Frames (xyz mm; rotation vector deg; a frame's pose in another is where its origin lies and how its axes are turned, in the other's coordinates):
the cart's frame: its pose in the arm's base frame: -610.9 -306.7 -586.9 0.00 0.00 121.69
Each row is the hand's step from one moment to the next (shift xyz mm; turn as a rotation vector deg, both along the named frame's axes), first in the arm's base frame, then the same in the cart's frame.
Working: the arm's base frame: its pose in the cart's frame: -59.9 -680.9 586.9 0.00 0.00 -121.69

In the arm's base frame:
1: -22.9 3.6 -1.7 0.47 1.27 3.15
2: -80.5 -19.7 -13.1 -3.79 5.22 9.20
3: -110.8 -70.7 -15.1 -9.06 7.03 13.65
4: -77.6 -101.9 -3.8 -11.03 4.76 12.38
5: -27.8 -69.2 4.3 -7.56 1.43 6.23
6: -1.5 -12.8 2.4 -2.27 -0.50 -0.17
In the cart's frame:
1: 15.1 17.6 -1.7 0.83 -1.07 3.15
2: 25.5 78.8 -13.1 6.43 0.48 9.20
3: -2.0 131.4 -15.1 10.74 4.02 13.65
4: -45.9 119.6 -3.8 9.84 6.88 12.38
5: -44.3 60.0 4.3 5.19 5.68 6.23
6: -10.1 8.0 2.4 0.77 2.19 -0.17

